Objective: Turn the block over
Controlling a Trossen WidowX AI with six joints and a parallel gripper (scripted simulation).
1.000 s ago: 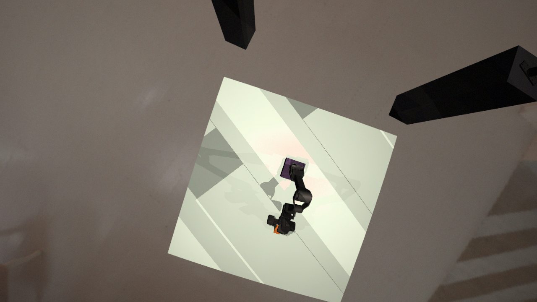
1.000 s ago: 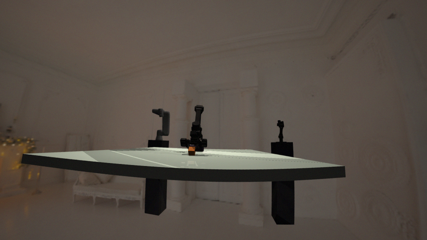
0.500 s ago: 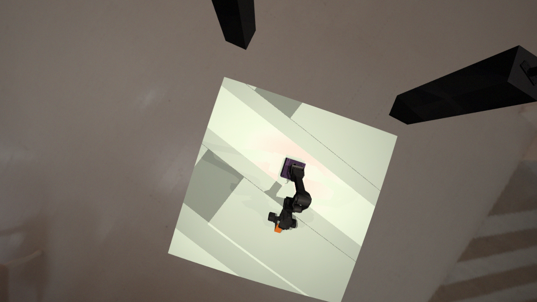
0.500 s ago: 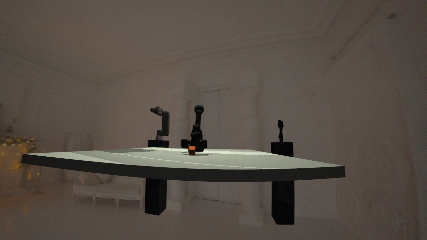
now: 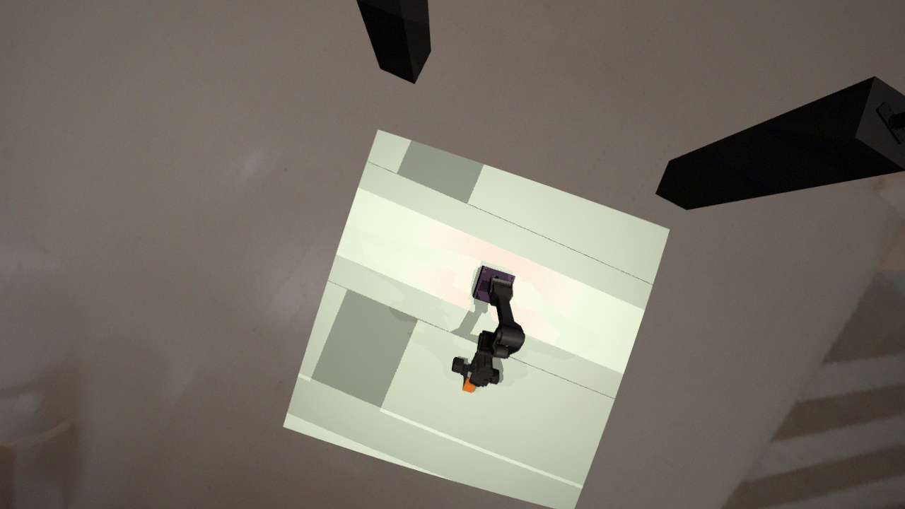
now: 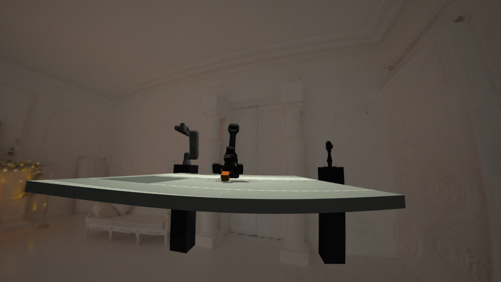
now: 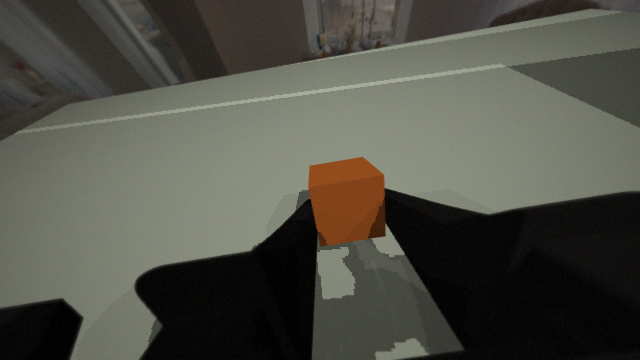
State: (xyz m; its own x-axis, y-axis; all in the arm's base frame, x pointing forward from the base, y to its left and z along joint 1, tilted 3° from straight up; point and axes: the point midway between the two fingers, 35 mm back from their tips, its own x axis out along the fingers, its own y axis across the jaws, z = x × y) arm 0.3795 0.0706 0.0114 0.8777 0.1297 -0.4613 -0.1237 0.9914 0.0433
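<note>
Now: the block 1 cm below my gripper tip.
</note>
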